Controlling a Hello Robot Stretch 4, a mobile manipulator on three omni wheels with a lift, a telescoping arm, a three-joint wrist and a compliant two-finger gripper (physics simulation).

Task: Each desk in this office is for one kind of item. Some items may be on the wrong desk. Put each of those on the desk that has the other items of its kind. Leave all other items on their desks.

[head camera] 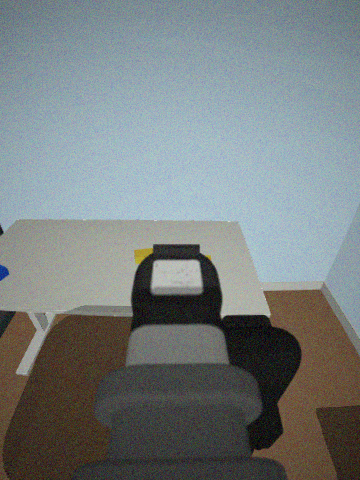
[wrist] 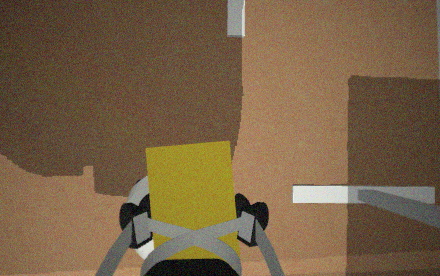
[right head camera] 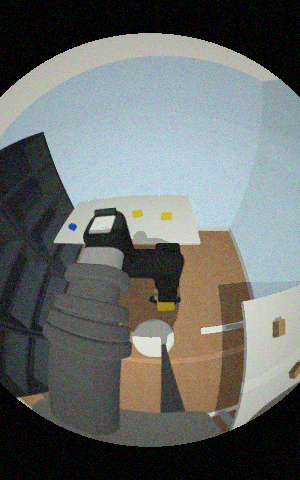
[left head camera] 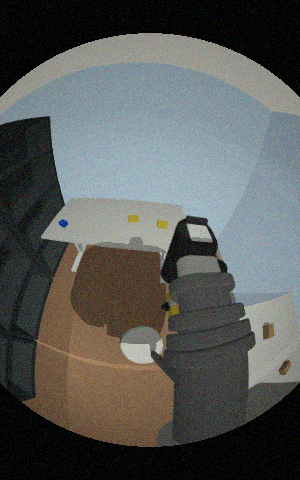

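Seen in the pictures: gripper, fingertip midpoint: (wrist: 195, 210) (left head camera: 174, 307); robot's base, origin of the base link: (right head camera: 153, 336) (left head camera: 140, 343).
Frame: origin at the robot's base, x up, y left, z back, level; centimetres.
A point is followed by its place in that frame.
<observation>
My gripper (wrist: 195, 210) @(x 99.6, y -8.7, z -21.6 cm) (right head camera: 165, 300) @(x 99.6, y -8.7, z -21.6 cm) is shut on a yellow block (wrist: 192, 185) @(x 104.0, y -8.6, z -24.5 cm) (right head camera: 166, 306) @(x 104.0, y -9.3, z -18.4 cm) (left head camera: 173, 310) @(x 104.0, y -6.9, z -19.4 cm), held over the floor in front of the far desk. The far desk (head camera: 75, 260) @(x 69.2, y 52.6, z -110.4 cm) (left head camera: 100, 212) @(x 69.2, y 52.7, z -120.8 cm) (right head camera: 182, 205) @(x 69.2, y -32.6, z -125.8 cm) bears two yellow blocks, one left (left head camera: 133, 218) @(x 72.9, y 14.9, z -109.1 cm) (right head camera: 137, 213) @(x 73.0, y 14.6, z -109.1 cm) and one right (left head camera: 162, 224) @(x 73.0, y -13.4, z -103.7 cm) (right head camera: 166, 216) @(x 72.9, y -13.5, z -103.1 cm), and a blue item (head camera: 3, 272) @(x 72.2, y 85.2, z -97.2 cm) (left head camera: 63, 223) @(x 73.3, y 86.2, z -95.5 cm) (right head camera: 72, 226) @(x 73.4, y 86.4, z -95.9 cm) near its left end. In the head camera view, the arm partly hides the yellow blocks. The right-hand desk (left head camera: 265, 355) @(x 92.2, y -67.5, z 19.5 cm) (right head camera: 260, 350) @(x 92.2, y -57.2, z 11.5 cm) bears two brown blocks, one farther (left head camera: 268, 330) @(x 97.0, y -67.4, z 2.8 cm) (right head camera: 279, 327) @(x 97.2, y -68.1, z 2.9 cm) and one nearer (left head camera: 285, 367) (right head camera: 295, 370).
A tall dark shelf unit (left head camera: 40, 145) @(x 151.5, y 143.3, z -154.0 cm) (right head camera: 42, 155) @(x 155.4, y 138.3, z -154.0 cm) stands along the left. A white desk foot (right head camera: 212, 330) @(x -0.3, y -66.0, z -2.1 cm) (wrist: 320, 194) @(x -0.3, y -64.6, z -3.7 cm) reaches out from under the right-hand desk. Blue walls stand behind the far desk and on the right. A dark shadow lies on the floor before the far desk.
</observation>
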